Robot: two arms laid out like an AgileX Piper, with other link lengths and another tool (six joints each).
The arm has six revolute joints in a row. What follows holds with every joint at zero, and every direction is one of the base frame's. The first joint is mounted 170.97 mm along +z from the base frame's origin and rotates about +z. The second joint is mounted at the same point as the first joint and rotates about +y. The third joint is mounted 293.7 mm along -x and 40.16 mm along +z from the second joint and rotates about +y. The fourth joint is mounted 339.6 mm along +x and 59.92 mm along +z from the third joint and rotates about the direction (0.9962, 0, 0.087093). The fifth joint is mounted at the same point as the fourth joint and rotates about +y. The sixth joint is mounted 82.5 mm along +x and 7.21 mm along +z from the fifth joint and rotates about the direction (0.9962, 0, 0.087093). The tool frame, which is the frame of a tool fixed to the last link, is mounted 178.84 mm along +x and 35 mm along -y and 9.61 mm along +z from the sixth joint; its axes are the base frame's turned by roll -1.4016, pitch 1.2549 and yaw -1.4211 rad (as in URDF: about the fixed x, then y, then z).
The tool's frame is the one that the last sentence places.
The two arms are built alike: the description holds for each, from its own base.
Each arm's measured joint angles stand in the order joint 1, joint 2, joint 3, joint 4, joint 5, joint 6.
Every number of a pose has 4 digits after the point.
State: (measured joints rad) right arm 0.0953 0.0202 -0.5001 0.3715 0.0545 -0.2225; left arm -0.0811 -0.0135 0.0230 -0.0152 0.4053 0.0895
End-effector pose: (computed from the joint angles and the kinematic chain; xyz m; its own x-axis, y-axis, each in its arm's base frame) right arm 0.2162 -0.0080 0.5469 0.4712 -0.1195 -0.8739 -0.0305 0.9880 -0.1516; left arm 0.2870 -0.0595 0.1715 -0.3664 -0.2053 -0.9075 0.0090 0.9745 -0.2241
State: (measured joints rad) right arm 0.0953 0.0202 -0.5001 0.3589 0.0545 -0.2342; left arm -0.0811 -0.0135 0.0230 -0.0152 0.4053 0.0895
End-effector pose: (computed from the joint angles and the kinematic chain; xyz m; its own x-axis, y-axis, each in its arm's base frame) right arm 0.2158 -0.0085 0.5475 0.4715 -0.1435 -0.8701 -0.0178 0.9849 -0.1720; left arm 0.2870 -0.0595 0.1715 -0.3664 -0.2053 -0.9075 0.0090 0.9745 -0.2241
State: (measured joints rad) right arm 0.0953 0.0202 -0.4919 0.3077 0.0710 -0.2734; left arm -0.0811 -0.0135 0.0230 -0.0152 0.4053 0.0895
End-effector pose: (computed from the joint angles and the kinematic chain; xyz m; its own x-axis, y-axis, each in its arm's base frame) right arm 0.2191 -0.0083 0.5422 0.4504 -0.2340 -0.8616 0.0197 0.9674 -0.2525; left arm 0.2870 -0.0595 0.1715 -0.3664 -0.2053 -0.9075 0.0090 0.9745 -0.2241
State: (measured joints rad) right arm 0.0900 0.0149 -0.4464 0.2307 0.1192 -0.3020; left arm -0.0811 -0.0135 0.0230 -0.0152 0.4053 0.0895
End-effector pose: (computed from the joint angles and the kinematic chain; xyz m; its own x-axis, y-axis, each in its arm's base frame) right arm 0.2350 -0.0071 0.5117 0.3710 -0.3445 -0.8623 0.0403 0.9337 -0.3557; left arm 0.2870 -0.0595 0.1715 -0.3664 -0.2053 -0.9075 0.0090 0.9745 -0.2241
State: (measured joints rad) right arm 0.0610 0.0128 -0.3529 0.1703 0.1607 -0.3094; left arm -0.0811 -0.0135 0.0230 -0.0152 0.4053 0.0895
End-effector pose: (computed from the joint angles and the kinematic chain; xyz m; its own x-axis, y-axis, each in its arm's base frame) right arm 0.2618 -0.0124 0.4535 0.2411 -0.4249 -0.8725 0.0380 0.9025 -0.4290; left arm 0.2870 -0.0595 0.1715 -0.3664 -0.2053 -0.9075 0.0090 0.9745 -0.2241
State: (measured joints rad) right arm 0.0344 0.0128 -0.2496 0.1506 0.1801 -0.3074; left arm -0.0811 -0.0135 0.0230 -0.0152 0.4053 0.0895
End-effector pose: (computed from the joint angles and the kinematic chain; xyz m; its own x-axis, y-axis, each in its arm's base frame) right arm 0.2837 -0.0187 0.3906 0.1209 -0.4510 -0.8843 0.0117 0.8914 -0.4530; left arm 0.2870 -0.0595 0.1715 -0.3664 -0.2053 -0.9075 0.0090 0.9745 -0.2241
